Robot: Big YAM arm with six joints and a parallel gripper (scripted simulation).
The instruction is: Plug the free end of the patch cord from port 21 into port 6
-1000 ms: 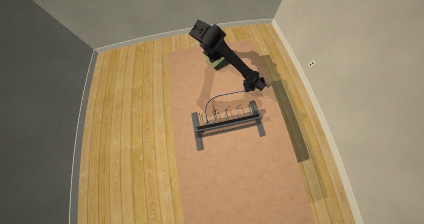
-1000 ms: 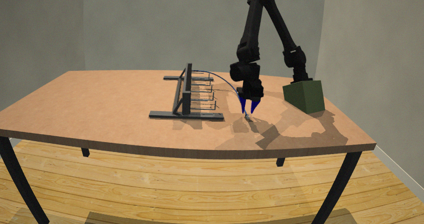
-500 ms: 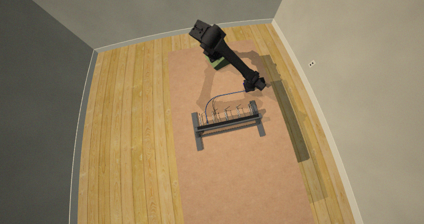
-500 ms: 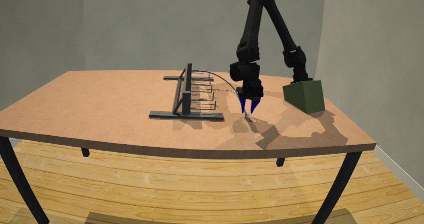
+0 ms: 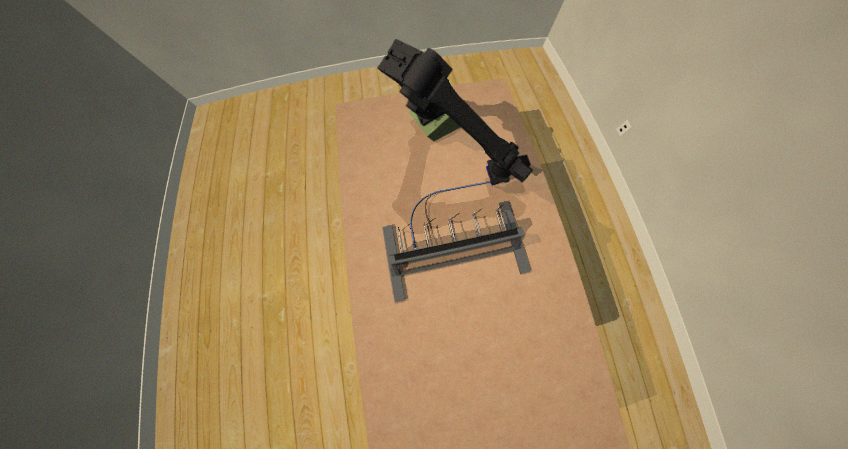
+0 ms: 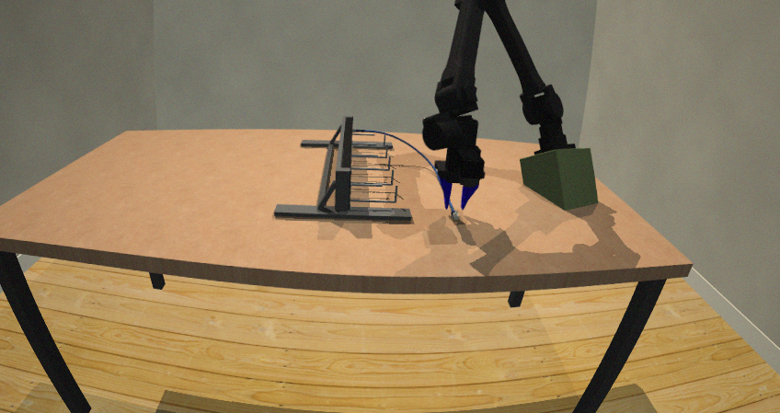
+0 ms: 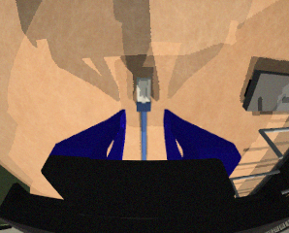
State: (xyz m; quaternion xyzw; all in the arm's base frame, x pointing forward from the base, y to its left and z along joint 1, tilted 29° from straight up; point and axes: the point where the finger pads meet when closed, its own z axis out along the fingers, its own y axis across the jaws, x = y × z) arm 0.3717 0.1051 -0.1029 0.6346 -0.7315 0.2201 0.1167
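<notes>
My hand is 20 mm to the right of the plug and 20 mm above it.
</notes>
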